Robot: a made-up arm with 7 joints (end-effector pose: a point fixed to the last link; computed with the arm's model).
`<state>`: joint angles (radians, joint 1 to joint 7).
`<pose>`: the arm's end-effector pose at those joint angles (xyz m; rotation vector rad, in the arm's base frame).
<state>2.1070 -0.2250 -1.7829 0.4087 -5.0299 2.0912 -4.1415</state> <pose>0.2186 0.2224 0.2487 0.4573 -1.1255 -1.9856</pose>
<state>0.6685 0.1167 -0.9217 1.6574 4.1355 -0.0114 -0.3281</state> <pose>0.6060 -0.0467 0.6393 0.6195 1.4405 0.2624</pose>
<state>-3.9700 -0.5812 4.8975 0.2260 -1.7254 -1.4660 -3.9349</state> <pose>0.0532 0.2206 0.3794 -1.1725 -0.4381 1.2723</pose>
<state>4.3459 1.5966 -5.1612 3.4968 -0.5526 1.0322 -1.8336</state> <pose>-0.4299 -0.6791 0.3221 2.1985 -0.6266 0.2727</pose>
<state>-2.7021 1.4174 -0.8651 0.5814 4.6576 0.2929 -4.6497</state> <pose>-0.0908 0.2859 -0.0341 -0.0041 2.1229 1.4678</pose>
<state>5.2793 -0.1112 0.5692 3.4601 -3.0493 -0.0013 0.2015</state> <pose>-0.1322 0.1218 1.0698 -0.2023 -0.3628 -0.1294</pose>
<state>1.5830 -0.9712 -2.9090 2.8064 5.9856 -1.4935 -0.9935</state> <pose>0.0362 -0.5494 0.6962 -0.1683 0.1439 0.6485</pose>
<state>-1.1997 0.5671 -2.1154 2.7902 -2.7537 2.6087 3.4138</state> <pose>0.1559 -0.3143 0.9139 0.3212 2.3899 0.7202</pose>
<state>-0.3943 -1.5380 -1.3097 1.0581 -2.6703 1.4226 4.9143</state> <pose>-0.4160 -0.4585 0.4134 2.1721 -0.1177 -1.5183</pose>
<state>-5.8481 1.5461 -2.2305 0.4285 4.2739 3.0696 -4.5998</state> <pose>0.1544 -0.1433 0.5543 -1.6647 0.6159 -0.6192</pose>
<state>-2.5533 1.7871 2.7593 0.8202 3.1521 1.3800 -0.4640</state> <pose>-0.0514 -0.2874 0.7842 0.7608 -0.5250 0.0407</pose>
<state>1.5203 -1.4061 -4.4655 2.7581 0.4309 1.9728 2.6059</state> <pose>-0.2738 -0.6988 0.2945 -1.6689 -1.5140 -0.0648</pose>
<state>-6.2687 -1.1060 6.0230 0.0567 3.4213 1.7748 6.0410</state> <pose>0.2593 -0.1071 0.4838 0.4840 0.2622 -0.3988</pose>
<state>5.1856 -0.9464 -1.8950 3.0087 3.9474 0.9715 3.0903</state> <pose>-0.3326 0.6283 0.7645 -1.3929 0.6538 0.3114</pose>
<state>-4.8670 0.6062 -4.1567 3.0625 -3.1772 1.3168 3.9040</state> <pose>0.1331 0.4847 0.9594 -0.1641 1.5875 0.5494</pose>
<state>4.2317 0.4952 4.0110 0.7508 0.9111 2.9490 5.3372</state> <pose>-0.2187 0.1936 0.4417 0.1089 1.7969 -2.3736</pose>
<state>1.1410 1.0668 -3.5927 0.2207 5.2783 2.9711 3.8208</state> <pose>-0.1581 0.0206 0.4023 -1.4367 0.0814 -0.6227</pose>
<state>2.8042 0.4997 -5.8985 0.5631 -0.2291 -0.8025 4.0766</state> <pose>-0.4612 -0.0597 0.1515 2.1808 -0.8944 -0.8916</pose>
